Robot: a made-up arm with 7 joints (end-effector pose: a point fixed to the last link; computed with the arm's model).
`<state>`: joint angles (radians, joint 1 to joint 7).
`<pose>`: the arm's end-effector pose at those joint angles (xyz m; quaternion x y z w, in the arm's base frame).
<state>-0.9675 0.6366 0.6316 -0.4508 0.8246 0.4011 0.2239</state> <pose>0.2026 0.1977 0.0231 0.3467 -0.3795 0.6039 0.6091</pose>
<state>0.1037 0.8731 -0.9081 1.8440 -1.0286 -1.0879 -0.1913</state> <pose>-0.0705 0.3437 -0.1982 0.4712 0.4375 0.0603 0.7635</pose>
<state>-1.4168 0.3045 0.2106 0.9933 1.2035 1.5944 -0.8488</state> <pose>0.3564 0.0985 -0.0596 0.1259 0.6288 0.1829 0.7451</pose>
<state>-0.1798 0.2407 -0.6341 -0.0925 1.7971 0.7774 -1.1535</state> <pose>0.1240 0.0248 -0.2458 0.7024 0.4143 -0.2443 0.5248</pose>
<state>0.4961 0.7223 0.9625 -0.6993 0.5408 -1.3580 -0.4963</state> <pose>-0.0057 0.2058 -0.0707 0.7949 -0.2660 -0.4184 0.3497</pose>
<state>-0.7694 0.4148 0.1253 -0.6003 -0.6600 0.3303 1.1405</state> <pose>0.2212 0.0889 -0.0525 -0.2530 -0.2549 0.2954 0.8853</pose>
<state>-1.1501 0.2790 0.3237 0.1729 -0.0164 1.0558 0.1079</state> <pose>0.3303 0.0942 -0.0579 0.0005 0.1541 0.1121 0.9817</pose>
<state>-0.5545 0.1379 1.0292 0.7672 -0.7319 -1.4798 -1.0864</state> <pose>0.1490 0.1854 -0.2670 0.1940 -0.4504 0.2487 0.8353</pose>
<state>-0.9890 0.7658 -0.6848 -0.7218 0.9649 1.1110 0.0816</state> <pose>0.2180 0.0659 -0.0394 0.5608 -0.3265 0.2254 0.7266</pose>
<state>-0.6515 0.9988 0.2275 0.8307 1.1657 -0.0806 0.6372</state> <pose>0.2223 0.3229 -0.1072 0.8179 -0.0360 0.3054 0.4863</pose>
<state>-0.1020 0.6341 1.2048 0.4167 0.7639 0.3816 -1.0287</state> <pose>0.0264 0.3450 -0.1694 0.1341 0.5098 0.1969 0.8266</pose>
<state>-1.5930 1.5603 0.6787 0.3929 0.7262 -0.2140 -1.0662</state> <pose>0.0502 0.3056 0.2075 0.6333 -0.1280 0.3400 0.6833</pose>
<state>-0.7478 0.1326 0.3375 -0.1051 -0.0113 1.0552 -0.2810</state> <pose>0.2645 0.0915 -0.1510 -0.0616 0.2186 -0.0656 0.9717</pose>
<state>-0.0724 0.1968 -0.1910 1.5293 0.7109 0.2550 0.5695</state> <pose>-0.0547 0.1322 -0.3705 0.5881 0.6225 -0.0950 0.5076</pose>
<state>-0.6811 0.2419 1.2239 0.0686 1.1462 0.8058 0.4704</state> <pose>0.1610 0.2430 -0.1823 0.2541 0.3289 0.7811 0.4660</pose>
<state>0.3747 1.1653 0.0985 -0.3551 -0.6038 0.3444 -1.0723</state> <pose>0.0745 0.2478 -0.1338 0.0704 0.4087 -0.5426 0.7305</pose>
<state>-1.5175 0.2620 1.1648 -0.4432 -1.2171 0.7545 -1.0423</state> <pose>0.2289 0.1555 0.0578 -0.0750 -0.7172 -0.5313 0.4445</pose>
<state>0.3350 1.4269 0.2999 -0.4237 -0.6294 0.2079 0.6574</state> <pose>0.1210 0.2475 -0.0542 0.4138 0.0048 0.1639 0.8955</pose>
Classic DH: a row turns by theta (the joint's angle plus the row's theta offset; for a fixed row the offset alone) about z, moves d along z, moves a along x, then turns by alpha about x. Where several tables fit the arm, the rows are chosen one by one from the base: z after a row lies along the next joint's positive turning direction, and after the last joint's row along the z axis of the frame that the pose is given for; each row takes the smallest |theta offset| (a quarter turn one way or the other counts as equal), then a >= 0, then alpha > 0; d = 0 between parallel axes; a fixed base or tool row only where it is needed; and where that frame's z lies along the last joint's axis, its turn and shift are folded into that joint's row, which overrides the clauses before.
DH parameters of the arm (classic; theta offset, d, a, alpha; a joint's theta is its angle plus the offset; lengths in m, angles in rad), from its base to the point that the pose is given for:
base (fixed): -0.071 0 0 -1.3004
joint 1: -1.3111 0.0424 -0.0154 -1.5708
joint 2: 1.2915 -0.0008 -0.008 1.5708
joint 3: 1.5708 -0.2318 0.0184 -1.5708
joint 4: 1.5708 0.002 0.0088 1.5708
joint 5: 0 0.1189 0.0001 -1.5708
joint 6: -1.5708 0 0.031 1.5708
joint 7: 0 -0.0003 0 0

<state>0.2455 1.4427 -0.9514 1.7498 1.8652 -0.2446 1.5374</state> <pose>-0.0546 0.4188 -0.0098 0.6315 0.1837 -0.7475 0.0928</pose>
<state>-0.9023 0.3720 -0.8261 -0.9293 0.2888 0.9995 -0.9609</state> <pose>0.1725 -0.0134 -0.0808 0.4137 -0.0841 -0.6606 0.6208</pose>
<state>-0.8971 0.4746 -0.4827 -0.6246 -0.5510 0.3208 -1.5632</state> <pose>0.2151 0.0138 -0.0655 0.2284 -0.1671 -0.9208 0.2683</pose>
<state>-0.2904 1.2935 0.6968 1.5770 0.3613 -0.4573 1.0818</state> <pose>0.0525 0.4109 -0.0911 0.5309 0.0390 0.7291 0.4302</pose>
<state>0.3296 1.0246 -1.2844 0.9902 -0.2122 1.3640 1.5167</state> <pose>-0.1406 0.3231 -0.1861 -0.9523 -0.2177 0.1298 0.1701</pose>
